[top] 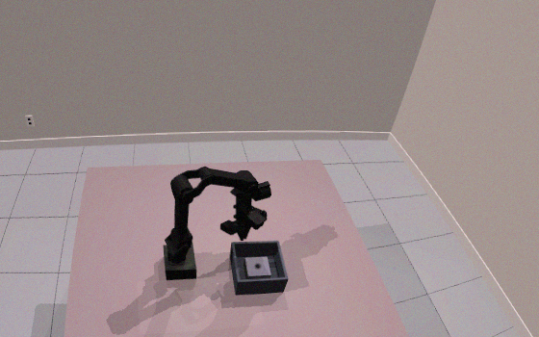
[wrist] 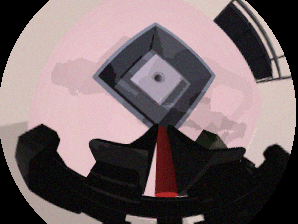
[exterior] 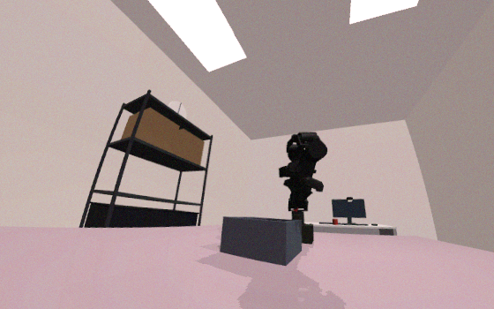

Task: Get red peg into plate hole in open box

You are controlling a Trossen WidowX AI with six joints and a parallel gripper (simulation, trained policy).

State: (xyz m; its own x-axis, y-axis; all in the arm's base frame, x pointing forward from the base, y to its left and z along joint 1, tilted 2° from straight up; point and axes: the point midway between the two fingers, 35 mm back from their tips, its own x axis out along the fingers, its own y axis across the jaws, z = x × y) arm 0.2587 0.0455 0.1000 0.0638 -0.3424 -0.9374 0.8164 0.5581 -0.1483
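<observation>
Right now the red peg is 30 mm above my gripper tip, 20 mm to the left of it and 10 mm behind it. Round my gripper tip: light grey plate 90 mm below, 80 mm to the right, 50 mm ahead; then dark box 110 mm below, 80 mm to the right, 50 mm ahead.
</observation>
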